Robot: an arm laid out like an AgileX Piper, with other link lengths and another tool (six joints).
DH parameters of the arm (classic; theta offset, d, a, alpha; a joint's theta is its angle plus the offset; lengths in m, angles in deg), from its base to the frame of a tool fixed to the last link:
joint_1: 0 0.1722 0 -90
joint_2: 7.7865 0 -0.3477 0
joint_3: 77.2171 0 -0.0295 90
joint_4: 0 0.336 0 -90
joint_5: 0 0 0 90
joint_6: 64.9 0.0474 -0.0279 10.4
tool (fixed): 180 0.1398 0 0
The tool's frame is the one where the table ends.
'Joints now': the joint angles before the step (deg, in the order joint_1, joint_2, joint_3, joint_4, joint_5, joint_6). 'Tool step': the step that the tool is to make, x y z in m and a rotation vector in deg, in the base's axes. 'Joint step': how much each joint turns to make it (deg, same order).
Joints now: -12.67, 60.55, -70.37, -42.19, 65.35, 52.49
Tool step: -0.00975, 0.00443, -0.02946, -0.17, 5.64, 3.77
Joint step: 0.00, -2.63, 6.08, 1.52, -1.12, -4.78
